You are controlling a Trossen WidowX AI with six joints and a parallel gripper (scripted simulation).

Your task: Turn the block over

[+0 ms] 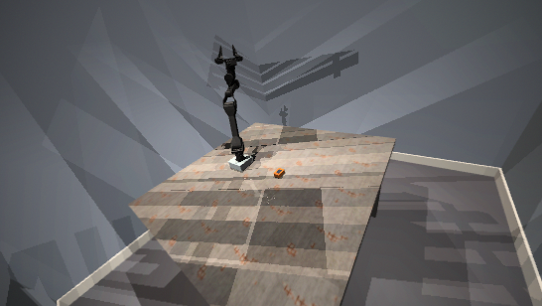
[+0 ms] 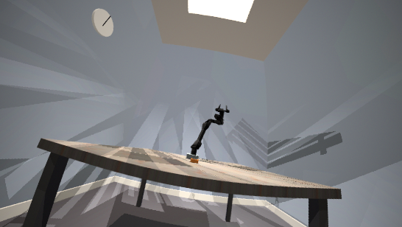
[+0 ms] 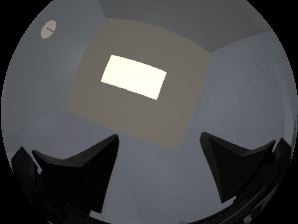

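The orange block lies 51 cm ahead of my gripper tip, 18 cm to the right of it and 73 cm below it.
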